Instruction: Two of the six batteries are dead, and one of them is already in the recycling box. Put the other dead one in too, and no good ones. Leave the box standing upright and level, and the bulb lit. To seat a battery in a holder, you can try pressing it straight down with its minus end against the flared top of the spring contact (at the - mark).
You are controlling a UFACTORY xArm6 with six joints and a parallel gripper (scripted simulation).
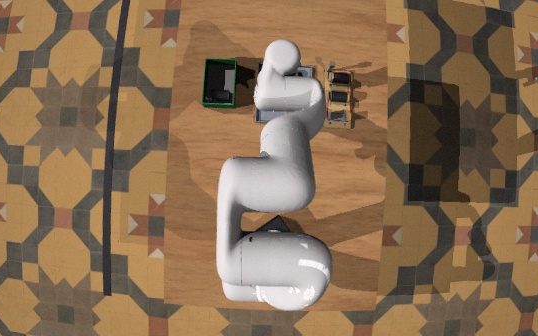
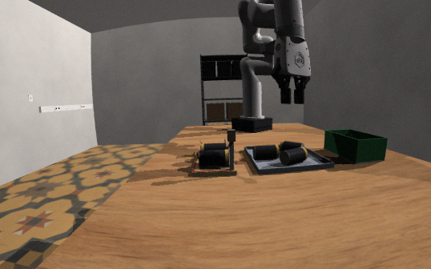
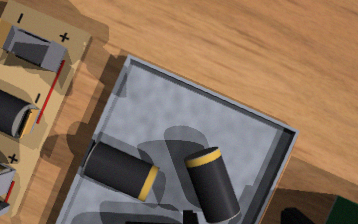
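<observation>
Right now the grey tray is 2 cm ahead of my hand, 3 cm to the right of it and 15 cm below it. Also, from my hand: green recycling box: 7 cm ahead, 17 cm to the left, 14 cm below.
</observation>
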